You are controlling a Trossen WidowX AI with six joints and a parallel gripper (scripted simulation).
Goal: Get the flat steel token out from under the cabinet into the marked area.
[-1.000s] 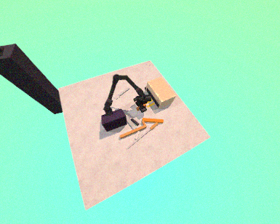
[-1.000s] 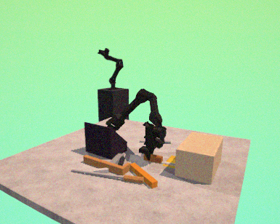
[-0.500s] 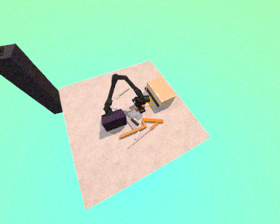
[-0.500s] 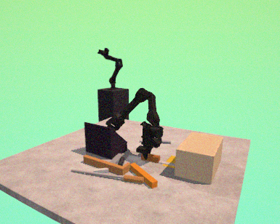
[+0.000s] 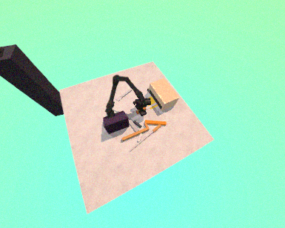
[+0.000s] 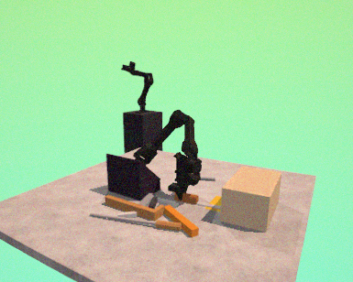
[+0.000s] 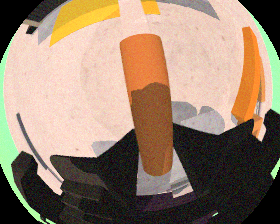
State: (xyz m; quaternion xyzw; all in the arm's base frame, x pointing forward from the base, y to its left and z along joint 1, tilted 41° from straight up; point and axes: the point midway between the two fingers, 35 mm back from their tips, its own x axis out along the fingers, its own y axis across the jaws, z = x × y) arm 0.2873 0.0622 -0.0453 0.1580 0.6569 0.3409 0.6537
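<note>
The dark-handled tool lies 8 cm behind my gripper tip and 10 cm to the right of it. Round my gripper tip: orange bar (12 cm ahead, 17 cm to the right, 1 cm above).
</note>
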